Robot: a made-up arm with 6 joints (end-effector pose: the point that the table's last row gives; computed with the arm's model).
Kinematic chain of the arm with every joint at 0, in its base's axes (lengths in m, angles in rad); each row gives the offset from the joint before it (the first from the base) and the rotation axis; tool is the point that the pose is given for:
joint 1: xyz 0 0 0.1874 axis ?
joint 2: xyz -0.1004 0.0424 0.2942 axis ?
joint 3: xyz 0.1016 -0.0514 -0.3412 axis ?
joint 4: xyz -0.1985 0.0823 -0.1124 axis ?
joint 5: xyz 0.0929 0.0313 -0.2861 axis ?
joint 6: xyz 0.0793 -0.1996 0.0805 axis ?
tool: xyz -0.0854 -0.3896 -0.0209
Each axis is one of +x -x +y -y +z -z.
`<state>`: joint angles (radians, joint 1 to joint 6).
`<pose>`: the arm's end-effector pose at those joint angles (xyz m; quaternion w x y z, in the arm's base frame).
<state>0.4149 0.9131 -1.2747 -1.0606 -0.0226 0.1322</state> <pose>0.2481 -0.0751 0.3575 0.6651 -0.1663 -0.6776 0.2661</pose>
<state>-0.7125 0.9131 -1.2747 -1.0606 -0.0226 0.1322</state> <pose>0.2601 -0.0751 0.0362 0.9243 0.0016 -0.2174 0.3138</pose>
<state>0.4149 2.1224 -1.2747 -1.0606 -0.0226 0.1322</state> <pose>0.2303 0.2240 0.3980 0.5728 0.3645 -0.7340 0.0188</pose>
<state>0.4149 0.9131 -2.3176 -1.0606 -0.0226 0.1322</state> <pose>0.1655 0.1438 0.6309 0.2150 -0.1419 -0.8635 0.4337</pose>
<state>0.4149 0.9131 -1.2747 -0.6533 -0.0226 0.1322</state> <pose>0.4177 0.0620 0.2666 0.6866 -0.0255 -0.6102 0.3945</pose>
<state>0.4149 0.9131 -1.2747 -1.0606 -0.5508 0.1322</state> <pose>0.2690 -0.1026 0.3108 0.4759 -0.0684 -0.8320 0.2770</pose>
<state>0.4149 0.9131 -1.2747 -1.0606 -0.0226 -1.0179</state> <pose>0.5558 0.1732 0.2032 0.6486 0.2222 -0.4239 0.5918</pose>
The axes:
joint 1: -y
joint 2: +x
joint 3: -z
joint 4: +x
joint 5: +y
joint 6: -x

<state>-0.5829 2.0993 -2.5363 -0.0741 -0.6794 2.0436</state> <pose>0.3442 0.5586 0.2115 0.4587 0.1436 -0.6230 -0.6170</pose>
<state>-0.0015 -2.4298 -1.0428 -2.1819 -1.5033 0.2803</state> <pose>-0.2805 0.2991 0.4965 0.3978 0.0770 -0.3256 -0.8543</pose>
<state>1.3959 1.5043 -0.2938 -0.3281 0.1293 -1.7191</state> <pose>0.0323 0.9997 0.0928 0.1342 0.6694 -0.0430 0.7294</pose>
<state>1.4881 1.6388 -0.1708 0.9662 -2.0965 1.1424</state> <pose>-0.5680 1.0570 -0.2813 0.4367 0.8376 -0.0975 -0.3134</pose>
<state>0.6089 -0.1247 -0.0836 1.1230 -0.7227 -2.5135</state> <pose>0.0827 0.4260 -0.0427 0.2382 -0.8186 0.1551 -0.4991</pose>
